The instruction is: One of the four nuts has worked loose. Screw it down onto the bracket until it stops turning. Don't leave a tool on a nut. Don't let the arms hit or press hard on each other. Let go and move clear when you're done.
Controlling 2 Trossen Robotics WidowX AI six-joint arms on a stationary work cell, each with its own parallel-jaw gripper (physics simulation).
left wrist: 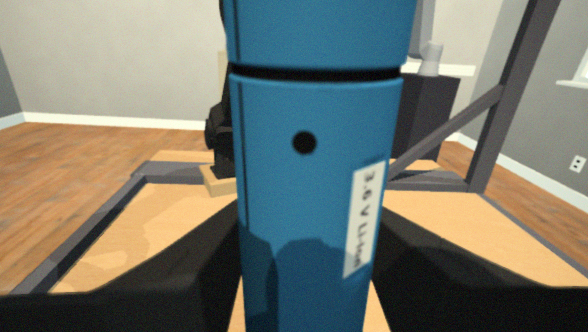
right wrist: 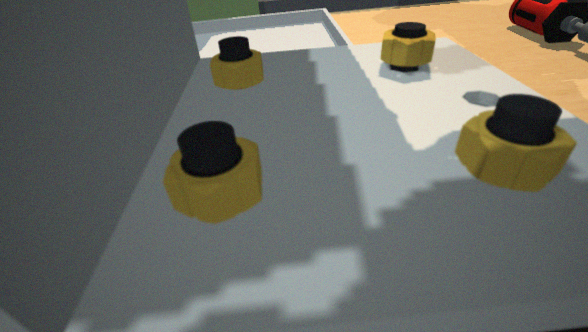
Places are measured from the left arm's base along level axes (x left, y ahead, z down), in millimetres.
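Pixels of known places: left gripper, between the fingertips: (left wrist: pixel 302 209); right arm's base, origin of its link: (left wrist: pixel 228 171).
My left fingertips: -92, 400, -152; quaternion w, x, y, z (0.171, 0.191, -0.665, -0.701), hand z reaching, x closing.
Note:
Behind a point stands the place of what it marks, as x, y, z.
My left gripper (left wrist: pixel 302 209) @(-92, 400, -152) is shut on a blue powered screwdriver (left wrist: pixel 315 110) @(-69, 369, -198), upright between the fingers; its working end is out of view. In the right wrist view, the grey bracket (right wrist: pixel 300 200) carries four brass nuts on black studs. The far right nut (right wrist: pixel 408 49) @(-80, 383, 13) sits raised, with black stud and a gap showing under it. The far left nut (right wrist: pixel 237 71) @(-109, 368, 14), the near left nut (right wrist: pixel 214 187) and the near right nut (right wrist: pixel 515 160) sit low against the bracket, with their studs standing out on top. No tool shows on any nut. My right gripper's fingers do not show.
A grey upright wall (right wrist: pixel 75 125) stands left of the nuts. A shallow tray (right wrist: pixel 260 19) @(28, 96, 73) is behind the bracket. A red and black tool (right wrist: pixel 537 15) @(182, 295, 67) lies on the table at the far right. A black arm part (left wrist: pixel 222 135) @(-198, 806, -45) and a frame post (left wrist: pixel 492 125) @(-691, 594, -73) stand beyond the screwdriver.

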